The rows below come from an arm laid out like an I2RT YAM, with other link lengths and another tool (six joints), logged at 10 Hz.
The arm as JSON. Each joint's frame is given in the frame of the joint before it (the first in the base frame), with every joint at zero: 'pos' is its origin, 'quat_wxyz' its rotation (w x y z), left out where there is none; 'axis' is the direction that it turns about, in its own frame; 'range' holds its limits. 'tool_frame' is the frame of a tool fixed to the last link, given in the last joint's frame.
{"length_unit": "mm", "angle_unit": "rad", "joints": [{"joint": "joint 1", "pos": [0.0, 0.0, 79.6], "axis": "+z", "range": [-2.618, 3.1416]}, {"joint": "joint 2", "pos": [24.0, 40.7, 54.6], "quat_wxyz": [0.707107, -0.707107, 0.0, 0.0], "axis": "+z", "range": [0.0, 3.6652]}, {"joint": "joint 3", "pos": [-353.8, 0.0, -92.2], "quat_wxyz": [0.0, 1.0, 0.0, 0.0], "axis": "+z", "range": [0.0, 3.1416]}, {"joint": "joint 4", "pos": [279.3, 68.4, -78.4], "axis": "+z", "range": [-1.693, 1.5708]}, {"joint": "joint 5", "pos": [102.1, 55.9, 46.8], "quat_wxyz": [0.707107, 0.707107, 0.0, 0.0], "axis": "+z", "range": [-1.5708, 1.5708]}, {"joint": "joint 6", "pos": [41.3, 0.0, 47.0], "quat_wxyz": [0.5, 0.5, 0.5, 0.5], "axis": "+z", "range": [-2.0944, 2.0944]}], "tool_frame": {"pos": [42.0, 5.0, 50.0], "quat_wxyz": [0.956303, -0.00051, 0.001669, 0.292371]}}
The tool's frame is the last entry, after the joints.
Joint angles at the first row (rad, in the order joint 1, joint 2, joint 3, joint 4, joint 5, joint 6):
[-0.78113 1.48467 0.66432 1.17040 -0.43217 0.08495]
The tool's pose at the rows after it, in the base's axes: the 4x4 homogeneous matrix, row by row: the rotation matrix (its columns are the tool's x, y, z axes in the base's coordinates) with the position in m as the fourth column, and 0 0 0 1 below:
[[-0.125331, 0.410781, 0.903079, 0.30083], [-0.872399, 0.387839, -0.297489, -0.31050], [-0.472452, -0.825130, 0.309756, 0.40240], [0, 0, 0, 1]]
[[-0.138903, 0.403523, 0.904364, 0.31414], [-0.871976, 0.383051, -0.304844, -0.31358], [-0.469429, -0.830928, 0.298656, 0.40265], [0, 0, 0, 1]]
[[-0.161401, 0.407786, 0.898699, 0.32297], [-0.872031, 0.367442, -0.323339, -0.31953], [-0.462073, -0.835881, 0.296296, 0.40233], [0, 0, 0, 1]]
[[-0.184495, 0.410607, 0.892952, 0.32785], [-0.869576, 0.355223, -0.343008, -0.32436], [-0.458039, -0.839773, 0.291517, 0.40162], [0, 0, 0, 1]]
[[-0.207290, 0.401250, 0.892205, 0.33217], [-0.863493, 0.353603, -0.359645, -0.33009], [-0.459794, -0.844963, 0.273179, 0.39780], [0, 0, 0, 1]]
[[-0.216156, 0.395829, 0.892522, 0.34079], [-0.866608, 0.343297, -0.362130, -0.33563], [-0.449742, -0.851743, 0.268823, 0.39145], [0, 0, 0, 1]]
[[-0.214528, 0.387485, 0.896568, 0.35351], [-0.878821, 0.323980, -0.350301, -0.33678], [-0.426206, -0.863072, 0.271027, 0.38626], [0, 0, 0, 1]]
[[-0.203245, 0.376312, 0.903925, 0.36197], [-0.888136, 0.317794, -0.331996, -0.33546], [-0.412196, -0.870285, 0.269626, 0.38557], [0, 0, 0, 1]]
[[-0.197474, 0.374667, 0.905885, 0.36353], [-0.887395, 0.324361, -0.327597, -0.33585], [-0.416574, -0.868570, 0.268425, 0.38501], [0, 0, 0, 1]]
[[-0.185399, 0.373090, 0.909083, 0.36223], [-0.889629, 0.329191, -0.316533, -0.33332], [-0.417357, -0.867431, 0.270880, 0.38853], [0, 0, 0, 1]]
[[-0.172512, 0.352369, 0.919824, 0.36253], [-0.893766, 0.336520, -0.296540, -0.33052], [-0.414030, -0.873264, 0.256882, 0.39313], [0, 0, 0, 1]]
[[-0.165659, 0.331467, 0.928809, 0.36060], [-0.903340, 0.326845, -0.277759, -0.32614], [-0.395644, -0.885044, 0.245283, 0.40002], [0, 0, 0, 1]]
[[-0.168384, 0.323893, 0.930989, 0.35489], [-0.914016, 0.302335, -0.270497, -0.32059], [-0.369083, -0.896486, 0.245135, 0.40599], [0, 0, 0, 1]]
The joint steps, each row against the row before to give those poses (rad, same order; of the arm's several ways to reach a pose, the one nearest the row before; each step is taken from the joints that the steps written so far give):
[0.02899 0.01620 0.02919 -0.01598 0.01818 -0.01485]
[0.02145 0.02625 0.03472 -0.02502 0.02514 -0.02087]
[0.00970 0.02928 0.02858 -0.00576 0.02803 -0.02057]
[0.00454 0.01806 0.01907 -0.00927 0.02404 -0.01613]
[-0.00013 0.01675 0.01657 -0.02161 0.01362 -0.01261]
[0.00452 0.03782 0.01545 0.01693 0.00607 -0.01608]
[0.01612 0.04010 0.01675 0.02538 0.00317 -0.02736]
[0.01133 0.01626 0.01395 0.00159 -0.00894 -0.01409]
[0.00045 0.00367 0.00358 -0.00077 -0.00445 0.00583]
[0.00001 -0.01208 -0.00154 -0.00666 -0.01118 0.00573]
[-0.00001 -0.01879 0.00721 -0.03900 -0.02372 -0.00397]
[0.00010 -0.02660 0.00352 -0.04075 -0.02165 -0.02083]
[-0.00009 -0.02865 -0.01153 -0.01652 -0.00769 -0.02766]

